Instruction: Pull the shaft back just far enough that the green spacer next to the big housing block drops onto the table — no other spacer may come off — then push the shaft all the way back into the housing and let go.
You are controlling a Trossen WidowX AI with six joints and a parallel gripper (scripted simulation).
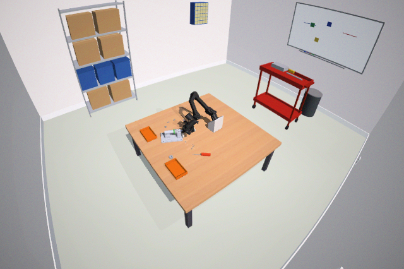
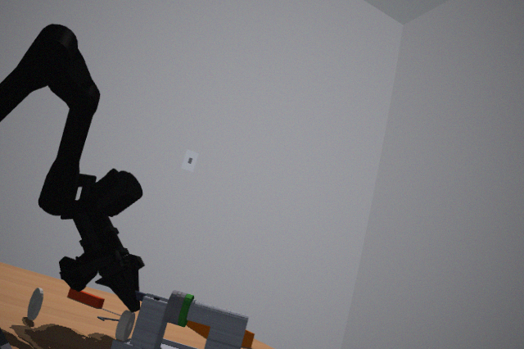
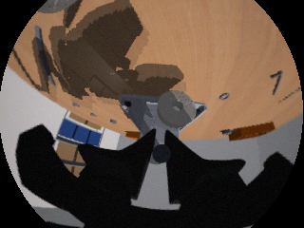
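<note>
Now: gripper tip 70 mm short of the green spacer, 40 mm to the left of it and 20 mm below it. Round my gripper tip: dark shaft: 30 mm ahead, 20 mm to the right, 20 mm above.
</note>
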